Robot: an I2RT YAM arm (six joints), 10 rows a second.
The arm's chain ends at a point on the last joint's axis. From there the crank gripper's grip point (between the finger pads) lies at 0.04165 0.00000 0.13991 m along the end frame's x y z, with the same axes.
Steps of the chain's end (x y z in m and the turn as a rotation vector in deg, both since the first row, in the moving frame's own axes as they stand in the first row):
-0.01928 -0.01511 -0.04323 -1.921 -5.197 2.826
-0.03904 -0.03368 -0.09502 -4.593 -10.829 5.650
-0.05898 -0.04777 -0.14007 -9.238 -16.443 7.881
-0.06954 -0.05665 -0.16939 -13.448 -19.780 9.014
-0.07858 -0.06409 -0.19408 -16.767 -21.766 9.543
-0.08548 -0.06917 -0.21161 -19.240 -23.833 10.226
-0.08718 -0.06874 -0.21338 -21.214 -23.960 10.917
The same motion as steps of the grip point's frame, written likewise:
-0.03228 -0.00863 -0.04015 -1.921 -5.197 2.826
-0.06675 -0.01947 -0.09032 -4.593 -10.829 5.650
-0.10191 -0.02186 -0.13633 -9.238 -16.443 7.881
-0.12174 -0.02063 -0.16823 -13.448 -19.780 9.014
-0.13632 -0.02031 -0.19567 -16.767 -21.766 9.543
-0.14888 -0.01981 -0.21587 -19.240 -23.833 10.226
-0.15142 -0.01469 -0.21958 -21.214 -23.960 10.917

